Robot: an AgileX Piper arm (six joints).
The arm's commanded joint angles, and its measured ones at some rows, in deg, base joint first. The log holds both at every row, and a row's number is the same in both.
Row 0, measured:
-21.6 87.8 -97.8 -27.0 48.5 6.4
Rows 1 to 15, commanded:
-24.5 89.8 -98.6 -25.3 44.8 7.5
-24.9 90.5 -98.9 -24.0 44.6 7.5
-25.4 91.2 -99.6 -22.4 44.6 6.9
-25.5 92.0 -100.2 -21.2 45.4 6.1
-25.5 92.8 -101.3 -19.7 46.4 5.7
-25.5 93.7 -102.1 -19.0 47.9 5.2
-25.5 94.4 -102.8 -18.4 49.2 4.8
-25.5 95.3 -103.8 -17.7 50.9 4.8
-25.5 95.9 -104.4 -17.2 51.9 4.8
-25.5 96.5 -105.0 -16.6 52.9 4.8
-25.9 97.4 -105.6 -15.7 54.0 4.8
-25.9 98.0 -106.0 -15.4 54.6 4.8
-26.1 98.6 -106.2 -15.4 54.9 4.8
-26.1 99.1 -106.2 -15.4 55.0 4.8
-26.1 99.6 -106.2 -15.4 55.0 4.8
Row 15, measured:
-25.5 98.4 -105.2 -15.0 53.8 5.2
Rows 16 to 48, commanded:
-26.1 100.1 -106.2 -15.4 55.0 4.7
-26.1 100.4 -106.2 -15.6 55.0 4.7
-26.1 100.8 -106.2 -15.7 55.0 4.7
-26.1 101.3 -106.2 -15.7 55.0 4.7
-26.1 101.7 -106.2 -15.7 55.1 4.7
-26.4 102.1 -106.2 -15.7 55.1 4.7
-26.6 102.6 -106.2 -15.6 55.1 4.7
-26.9 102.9 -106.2 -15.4 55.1 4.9
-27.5 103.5 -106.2 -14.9 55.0 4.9
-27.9 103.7 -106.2 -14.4 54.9 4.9
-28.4 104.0 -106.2 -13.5 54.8 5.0
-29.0 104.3 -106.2 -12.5 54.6 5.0
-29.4 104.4 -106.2 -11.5 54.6 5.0
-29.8 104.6 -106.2 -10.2 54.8 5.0
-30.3 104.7 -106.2 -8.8 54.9 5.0
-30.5 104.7 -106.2 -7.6 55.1 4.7
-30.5 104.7 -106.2 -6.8 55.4 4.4
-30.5 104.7 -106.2 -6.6 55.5 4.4
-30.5 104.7 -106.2 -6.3 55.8 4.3
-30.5 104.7 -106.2 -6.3 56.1 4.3
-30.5 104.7 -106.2 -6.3 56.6 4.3
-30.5 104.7 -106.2 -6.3 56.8 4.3
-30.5 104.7 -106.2 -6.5 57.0 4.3
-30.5 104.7 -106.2 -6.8 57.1 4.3
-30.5 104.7 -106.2 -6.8 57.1 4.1
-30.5 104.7 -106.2 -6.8 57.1 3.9
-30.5 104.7 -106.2 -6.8 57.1 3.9
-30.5 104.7 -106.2 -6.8 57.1 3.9
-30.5 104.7 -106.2 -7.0 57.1 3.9
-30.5 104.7 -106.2 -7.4 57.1 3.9
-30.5 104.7 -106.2 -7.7 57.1 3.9
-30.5 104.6 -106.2 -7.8 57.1 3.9
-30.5 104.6 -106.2 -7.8 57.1 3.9
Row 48, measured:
-30.3 105.2 -105.7 -7.2 56.1 4.4
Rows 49 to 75, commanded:
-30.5 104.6 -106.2 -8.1 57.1 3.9
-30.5 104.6 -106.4 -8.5 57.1 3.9
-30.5 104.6 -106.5 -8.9 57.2 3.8
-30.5 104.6 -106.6 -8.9 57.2 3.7
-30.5 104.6 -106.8 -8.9 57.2 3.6
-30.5 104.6 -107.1 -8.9 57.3 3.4
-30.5 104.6 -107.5 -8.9 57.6 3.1
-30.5 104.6 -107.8 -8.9 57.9 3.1
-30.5 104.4 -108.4 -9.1 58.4 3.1
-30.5 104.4 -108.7 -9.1 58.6 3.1
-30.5 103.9 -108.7 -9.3 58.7 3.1
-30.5 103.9 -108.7 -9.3 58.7 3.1
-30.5 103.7 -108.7 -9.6 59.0 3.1
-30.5 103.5 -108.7 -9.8 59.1 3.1
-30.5 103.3 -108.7 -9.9 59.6 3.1
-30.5 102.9 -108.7 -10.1 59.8 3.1
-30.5 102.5 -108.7 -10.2 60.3 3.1
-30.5 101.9 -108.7 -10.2 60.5 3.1
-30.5 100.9 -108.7 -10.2 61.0 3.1
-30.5 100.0 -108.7 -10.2 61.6 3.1
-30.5 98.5 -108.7 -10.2 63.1 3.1
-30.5 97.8 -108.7 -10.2 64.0 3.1
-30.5 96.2 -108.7 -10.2 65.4 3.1
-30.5 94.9 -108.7 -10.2 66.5 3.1
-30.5 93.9 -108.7 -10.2 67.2 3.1
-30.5 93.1 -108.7 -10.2 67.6 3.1
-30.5 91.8 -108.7 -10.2 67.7 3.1
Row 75, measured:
-30.6 95.5 -108.5 -9.4 64.6 3.6
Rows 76 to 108, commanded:
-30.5 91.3 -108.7 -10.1 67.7 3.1
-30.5 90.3 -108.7 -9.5 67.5 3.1
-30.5 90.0 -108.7 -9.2 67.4 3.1
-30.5 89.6 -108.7 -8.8 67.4 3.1
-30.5 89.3 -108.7 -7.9 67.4 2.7
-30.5 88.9 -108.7 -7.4 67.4 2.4
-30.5 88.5 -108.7 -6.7 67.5 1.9
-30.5 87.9 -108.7 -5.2 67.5 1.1
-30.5 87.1 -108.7 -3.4 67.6 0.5
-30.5 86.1 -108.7 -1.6 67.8 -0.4
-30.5 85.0 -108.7 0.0 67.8 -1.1
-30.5 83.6 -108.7 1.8 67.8 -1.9
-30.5 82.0 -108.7 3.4 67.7 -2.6
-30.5 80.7 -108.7 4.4 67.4 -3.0
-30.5 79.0 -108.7 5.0 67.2 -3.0
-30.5 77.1 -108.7 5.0 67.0 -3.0
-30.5 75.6 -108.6 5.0 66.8 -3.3
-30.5 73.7 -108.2 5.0 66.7 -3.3
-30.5 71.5 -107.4 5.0 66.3 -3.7
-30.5 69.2 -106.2 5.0 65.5 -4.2
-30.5 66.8 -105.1 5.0 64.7 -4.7
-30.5 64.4 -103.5 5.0 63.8 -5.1
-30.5 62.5 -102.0 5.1 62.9 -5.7
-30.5 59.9 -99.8 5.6 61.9 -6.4
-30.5 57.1 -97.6 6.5 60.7 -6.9
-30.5 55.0 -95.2 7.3 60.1 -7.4
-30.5 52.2 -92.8 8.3 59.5 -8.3
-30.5 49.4 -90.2 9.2 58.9 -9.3
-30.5 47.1 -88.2 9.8 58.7 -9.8
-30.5 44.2 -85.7 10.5 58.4 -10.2
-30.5 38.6 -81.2 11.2 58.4 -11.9
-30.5 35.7 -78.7 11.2 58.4 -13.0
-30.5 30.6 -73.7 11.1 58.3 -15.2
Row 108, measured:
-30.6 42.5 -83.7 10.5 58.7 -10.2
